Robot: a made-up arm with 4 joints.
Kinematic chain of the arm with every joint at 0, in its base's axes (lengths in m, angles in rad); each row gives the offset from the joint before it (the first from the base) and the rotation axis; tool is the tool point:
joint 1: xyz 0 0 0.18 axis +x
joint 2: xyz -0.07 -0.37 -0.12 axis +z
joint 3: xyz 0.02 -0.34 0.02 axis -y
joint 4: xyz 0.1 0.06 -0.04 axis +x
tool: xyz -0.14 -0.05 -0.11
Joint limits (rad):
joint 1: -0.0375..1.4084
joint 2: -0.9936..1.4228
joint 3: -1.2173..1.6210
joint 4: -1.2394..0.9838
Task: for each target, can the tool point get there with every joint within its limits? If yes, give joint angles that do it. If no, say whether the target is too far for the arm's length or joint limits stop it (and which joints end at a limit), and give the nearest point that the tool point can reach.
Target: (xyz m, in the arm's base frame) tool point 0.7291 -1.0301 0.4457
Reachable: no: too far | nearest point 0.2373 -0.6296 0.1312 | short by 0.708 m
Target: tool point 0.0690 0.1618 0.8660
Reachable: no: joint limits stop it (at a limit: joint 1, joint 2, joint 3) | nearest point 0.1848 -0.2382 0.0565 | short by 0.910 m
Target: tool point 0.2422 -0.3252 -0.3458
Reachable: yes | joints 0.7265 0.5961 1.2707 -0.2887
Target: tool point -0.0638 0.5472 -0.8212
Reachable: no: too far | nearest point -0.0661 0.1383 -0.5532 | short by 0.489 m
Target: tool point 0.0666 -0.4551 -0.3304
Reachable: yes | joints 0.5681 -0.0897 1.2731 0.4694
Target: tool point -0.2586 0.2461 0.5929
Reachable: no: joint limits stop it (at a limit: joint 1, joint 2, joint 3, joint 4) | nearest point 0.1680 0.0924 -0.0776 | short by 0.809 m
